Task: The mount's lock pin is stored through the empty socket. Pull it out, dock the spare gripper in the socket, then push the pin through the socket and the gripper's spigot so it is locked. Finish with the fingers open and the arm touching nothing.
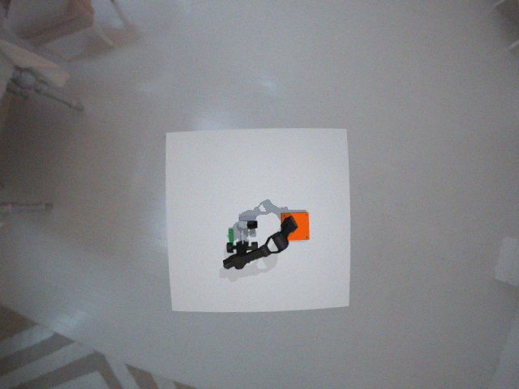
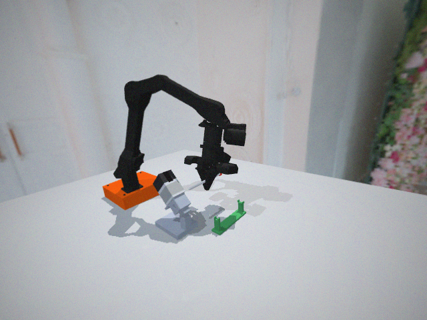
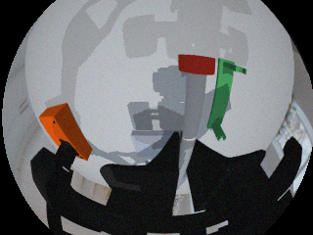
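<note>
The grey mount lies 11 cm to the right of my gripper tip and 3 cm below it. The rest, counted from my gripper tip: green cradle (9 cm ahead, 6 cm below, 1 cm to the left); then spare gripper (11 cm to the right, 3 cm behind, 3 cm above).
</note>
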